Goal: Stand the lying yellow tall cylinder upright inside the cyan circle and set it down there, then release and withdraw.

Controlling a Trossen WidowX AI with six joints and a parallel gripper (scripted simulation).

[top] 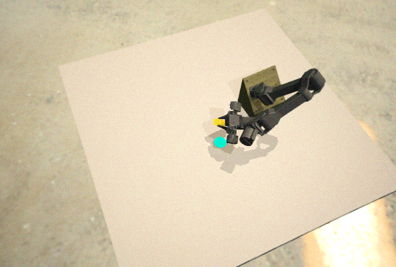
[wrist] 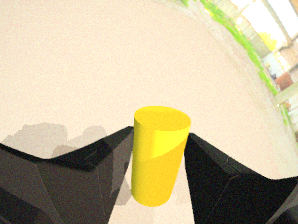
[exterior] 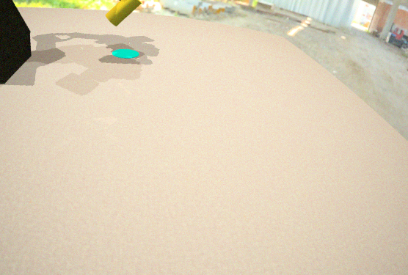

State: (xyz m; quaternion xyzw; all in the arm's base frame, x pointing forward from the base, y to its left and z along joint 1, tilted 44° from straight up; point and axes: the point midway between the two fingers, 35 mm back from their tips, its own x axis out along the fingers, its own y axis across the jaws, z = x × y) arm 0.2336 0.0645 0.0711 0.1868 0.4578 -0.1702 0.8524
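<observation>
The cyan circle is 4 cm to the left of my gripper tip and 12 cm below it. Round my gripper tip: yellow cylinder: 1 cm behind, 2 cm below.
</observation>
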